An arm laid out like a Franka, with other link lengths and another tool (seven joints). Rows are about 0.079 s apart.
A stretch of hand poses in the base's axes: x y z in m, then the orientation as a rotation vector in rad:
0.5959, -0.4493, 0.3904, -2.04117, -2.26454, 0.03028
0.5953, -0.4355, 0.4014, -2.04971, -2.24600, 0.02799
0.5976, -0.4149, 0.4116, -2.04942, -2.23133, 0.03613
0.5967, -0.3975, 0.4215, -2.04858, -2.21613, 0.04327
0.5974, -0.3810, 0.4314, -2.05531, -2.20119, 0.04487
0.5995, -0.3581, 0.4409, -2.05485, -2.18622, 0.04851
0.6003, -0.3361, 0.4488, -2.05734, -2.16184, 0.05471
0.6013, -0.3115, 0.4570, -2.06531, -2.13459, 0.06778
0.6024, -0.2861, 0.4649, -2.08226, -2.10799, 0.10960
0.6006, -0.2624, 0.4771, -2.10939, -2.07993, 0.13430
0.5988, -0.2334, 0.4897, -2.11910, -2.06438, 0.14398
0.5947, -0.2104, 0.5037, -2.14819, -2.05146, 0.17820
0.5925, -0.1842, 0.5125, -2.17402, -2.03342, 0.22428
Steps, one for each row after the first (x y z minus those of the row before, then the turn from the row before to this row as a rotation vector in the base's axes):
-0.0006, 0.0138, 0.0110, 0.00594, 0.00528, -0.01245
0.0023, 0.0206, 0.0102, 0.00309, 0.01191, -0.00619
-0.0009, 0.0174, 0.0099, 0.00403, 0.01202, -0.00625
0.0007, 0.0165, 0.0099, 0.00293, 0.00573, -0.01000
0.0021, 0.0229, 0.0095, 0.00541, 0.01012, -0.00656
0.0008, 0.0220, 0.0079, 0.00698, 0.01498, -0.01229
0.0010, 0.0246, 0.0082, 0.00198, 0.01688, -0.01597
0.0011, 0.0254, 0.0079, -0.01761, 0.02474, -0.01827
-0.0018, 0.0237, 0.0122, -0.01430, 0.01235, -0.02462
-0.0018, 0.0290, 0.0126, -0.00326, 0.00754, -0.01155
-0.0041, 0.0230, 0.0140, -0.02736, 0.00712, -0.01701
-0.0022, 0.0262, 0.0088, -0.02976, 0.01594, -0.01744

